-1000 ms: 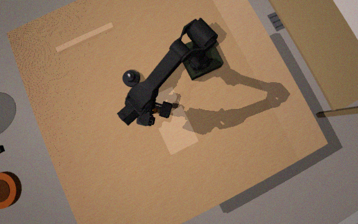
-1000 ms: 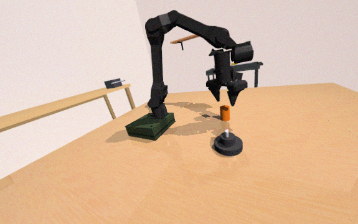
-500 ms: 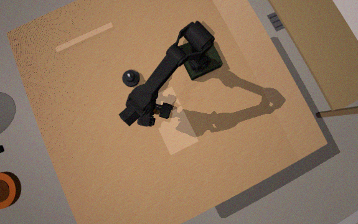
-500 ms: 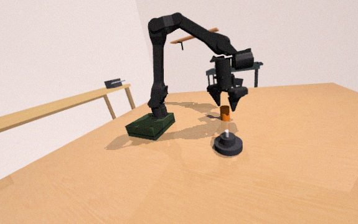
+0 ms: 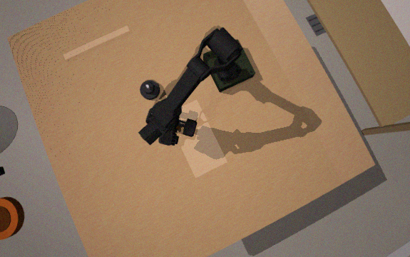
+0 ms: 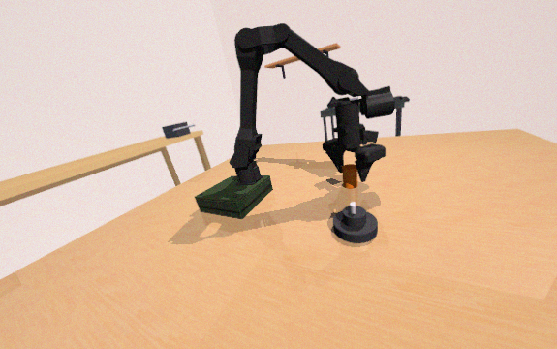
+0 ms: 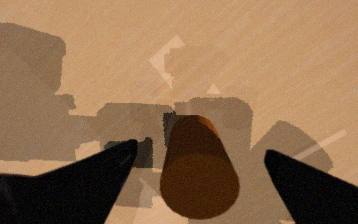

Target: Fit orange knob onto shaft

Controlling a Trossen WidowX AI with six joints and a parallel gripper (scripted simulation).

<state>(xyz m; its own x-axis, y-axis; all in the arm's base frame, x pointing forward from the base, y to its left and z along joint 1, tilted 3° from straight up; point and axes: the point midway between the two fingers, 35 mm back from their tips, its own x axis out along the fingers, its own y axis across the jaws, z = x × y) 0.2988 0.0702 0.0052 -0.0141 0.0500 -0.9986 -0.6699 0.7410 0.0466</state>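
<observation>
Right now my gripper tip is 2 cm below the orange knob. The rest, counted from my gripper tip: black round pedestal: 19 cm to the right, 1 cm ahead.
</observation>
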